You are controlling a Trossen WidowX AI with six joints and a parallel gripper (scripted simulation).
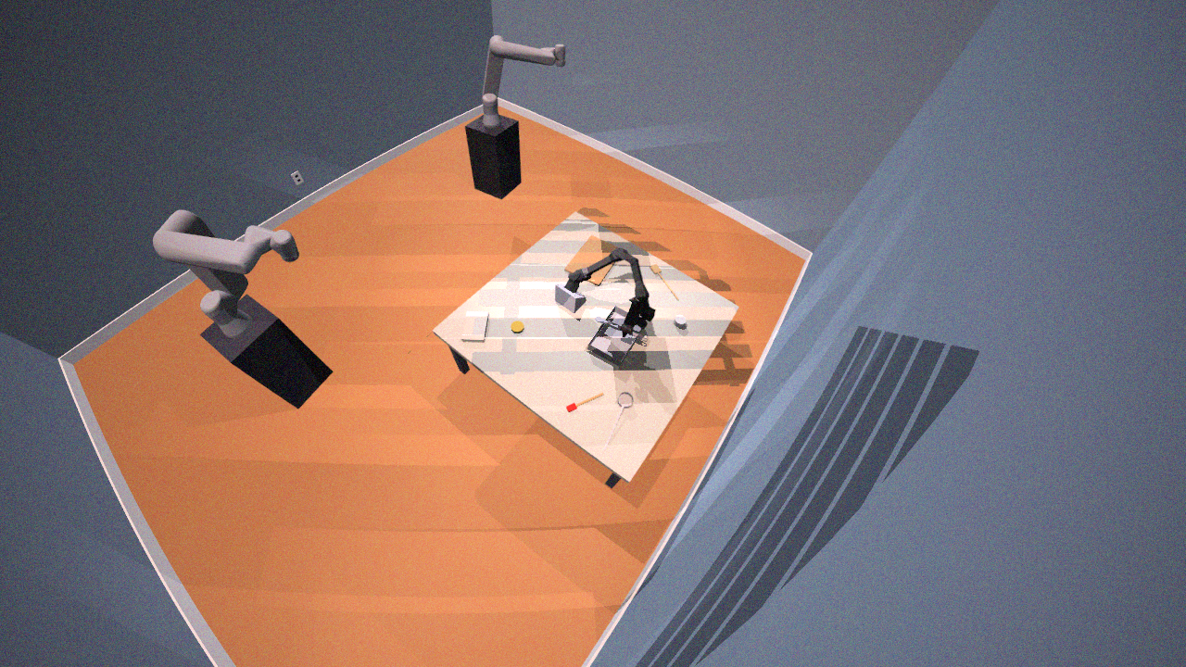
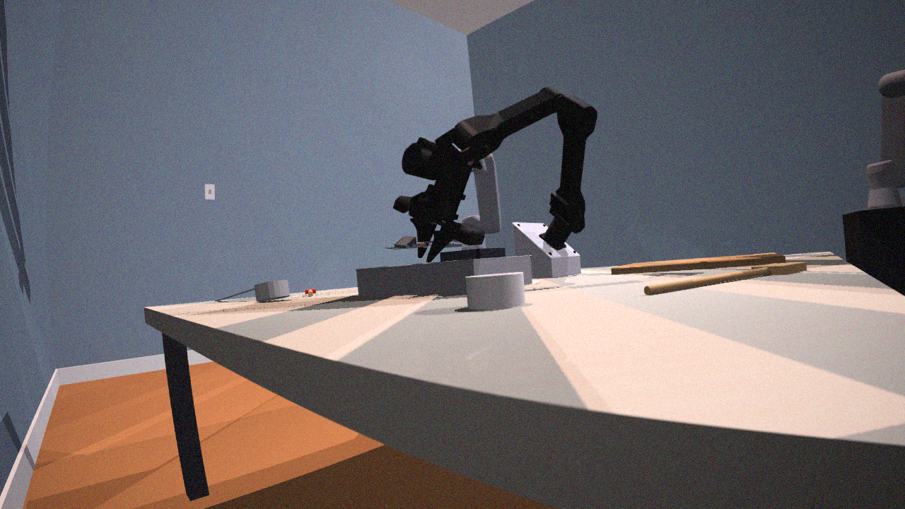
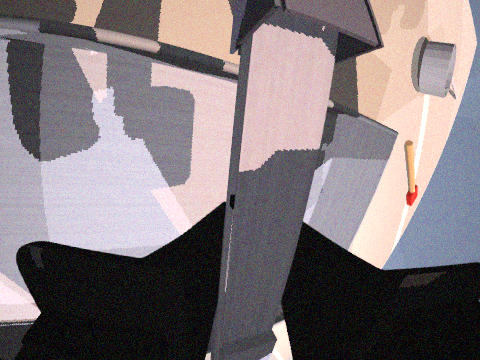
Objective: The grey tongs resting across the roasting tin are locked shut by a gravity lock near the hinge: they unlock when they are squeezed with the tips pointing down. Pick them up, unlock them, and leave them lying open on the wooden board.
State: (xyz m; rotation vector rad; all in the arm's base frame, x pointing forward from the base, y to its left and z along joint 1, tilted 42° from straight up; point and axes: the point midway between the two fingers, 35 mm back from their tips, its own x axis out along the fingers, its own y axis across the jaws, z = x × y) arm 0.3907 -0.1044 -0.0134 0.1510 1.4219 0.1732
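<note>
My gripper tip is now 40 mm past the roasting tin, 40 mm above it and 10 mm to the right of it. The rest, counted from my gripper tip: wooden board (460 mm to the left, 410 mm behind, 60 mm below); yellow disc (540 mm behind, 220 mm to the right, 60 mm below).
</note>
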